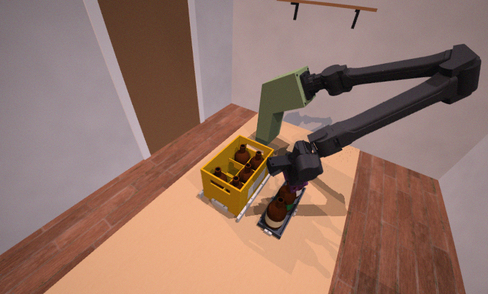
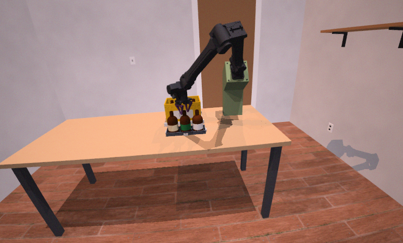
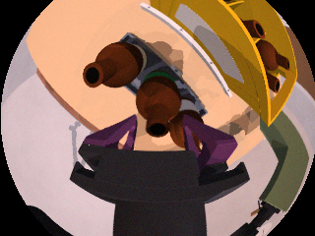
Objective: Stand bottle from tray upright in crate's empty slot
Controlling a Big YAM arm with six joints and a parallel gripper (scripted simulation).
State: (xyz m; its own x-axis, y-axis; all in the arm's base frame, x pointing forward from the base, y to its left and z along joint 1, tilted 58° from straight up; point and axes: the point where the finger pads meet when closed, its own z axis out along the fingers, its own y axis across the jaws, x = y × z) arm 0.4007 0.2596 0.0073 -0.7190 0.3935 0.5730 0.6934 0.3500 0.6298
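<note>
Now: the glass bottle 6 cm below my hand. Round my hand: dark tray (14 cm below); then yellow crate (2 cm ahead, 22 cm to the right, 6 cm below).
</note>
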